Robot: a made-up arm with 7 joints. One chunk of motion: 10 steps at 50 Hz.
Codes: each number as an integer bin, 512 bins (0 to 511) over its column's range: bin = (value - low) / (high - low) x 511, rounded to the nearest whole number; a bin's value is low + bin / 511 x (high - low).
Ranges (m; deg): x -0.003..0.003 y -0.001..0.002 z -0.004..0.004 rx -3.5..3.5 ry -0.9..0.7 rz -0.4..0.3
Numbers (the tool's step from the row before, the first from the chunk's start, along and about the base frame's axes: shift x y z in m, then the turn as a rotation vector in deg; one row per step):
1: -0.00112 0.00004 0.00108 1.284 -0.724 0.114
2: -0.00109 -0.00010 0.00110 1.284 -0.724 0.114
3: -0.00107 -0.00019 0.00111 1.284 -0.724 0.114
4: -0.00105 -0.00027 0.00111 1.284 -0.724 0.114
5: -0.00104 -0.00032 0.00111 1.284 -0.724 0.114
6: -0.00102 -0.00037 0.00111 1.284 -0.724 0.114
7: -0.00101 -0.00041 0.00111 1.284 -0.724 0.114
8: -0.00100 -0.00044 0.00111 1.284 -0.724 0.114
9: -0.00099 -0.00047 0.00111 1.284 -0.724 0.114
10: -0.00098 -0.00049 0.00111 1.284 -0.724 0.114
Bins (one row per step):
1: 160 177 324 349 56 375
2: 163 153 326 349 56 375
3: 164 138 326 349 56 375
4: 166 124 326 349 56 375
5: 167 116 326 349 56 375
6: 169 107 326 349 56 375
7: 169 100 326 349 56 375
8: 170 95 326 349 56 375
9: 171 90 326 349 56 375
10: 172 87 326 349 56 375

